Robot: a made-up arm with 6 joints.
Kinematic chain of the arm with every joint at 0, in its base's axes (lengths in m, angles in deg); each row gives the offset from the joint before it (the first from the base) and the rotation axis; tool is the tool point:
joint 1: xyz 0 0 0.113 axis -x
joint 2: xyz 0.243 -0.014 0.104 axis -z
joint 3: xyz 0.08 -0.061 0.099 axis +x
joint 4: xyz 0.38 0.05 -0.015 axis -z
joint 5: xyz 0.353 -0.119 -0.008 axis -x
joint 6: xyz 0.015 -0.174 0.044 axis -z
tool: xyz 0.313 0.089 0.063
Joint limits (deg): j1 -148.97..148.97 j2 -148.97..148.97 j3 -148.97..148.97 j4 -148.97..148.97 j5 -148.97..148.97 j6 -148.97..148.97
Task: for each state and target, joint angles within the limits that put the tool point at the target. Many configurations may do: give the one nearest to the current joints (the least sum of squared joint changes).
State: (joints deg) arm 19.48 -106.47 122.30 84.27 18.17 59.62
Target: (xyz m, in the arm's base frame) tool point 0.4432 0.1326 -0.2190
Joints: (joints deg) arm -5.74 -118.67 104.29 91.36 31.13 72.14
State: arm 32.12 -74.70 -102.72 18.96 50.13 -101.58
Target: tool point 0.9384 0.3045 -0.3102
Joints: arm 66.28 -47.69 -101.77 -0.93 53.23 -69.10
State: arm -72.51 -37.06 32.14 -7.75 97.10 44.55
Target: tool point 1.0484 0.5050 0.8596
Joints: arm -30.30 -52.27 33.06 3.37 101.29 28.20
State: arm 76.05 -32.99 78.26 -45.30 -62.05 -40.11
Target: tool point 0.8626 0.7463 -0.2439
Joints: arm 73.79 -46.61 69.88 -57.64 -56.34 -52.64
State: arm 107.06 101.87 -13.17 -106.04 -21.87 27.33
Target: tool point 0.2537 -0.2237 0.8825
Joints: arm 104.30 136.02 -45.43 -116.42 -30.45 20.56
